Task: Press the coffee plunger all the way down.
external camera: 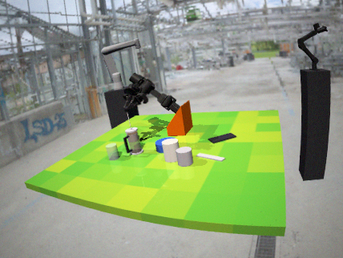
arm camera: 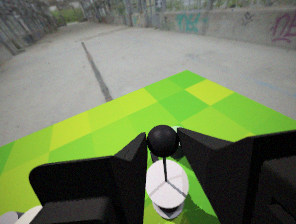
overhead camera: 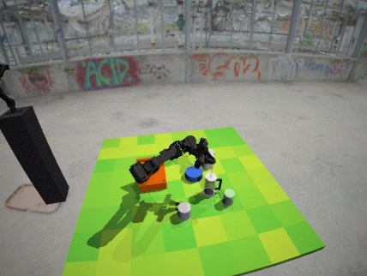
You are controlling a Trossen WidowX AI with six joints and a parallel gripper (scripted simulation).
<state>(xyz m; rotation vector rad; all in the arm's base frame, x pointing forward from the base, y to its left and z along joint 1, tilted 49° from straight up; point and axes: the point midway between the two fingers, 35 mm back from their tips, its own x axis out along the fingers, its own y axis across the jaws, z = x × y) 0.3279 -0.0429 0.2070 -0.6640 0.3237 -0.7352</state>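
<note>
The coffee press lies 130 mm below my gripper tip and 10 mm ahead of it. Round my gripper tip: black slab 480 mm to the left, 250 mm below, 160 mm behind.
</note>
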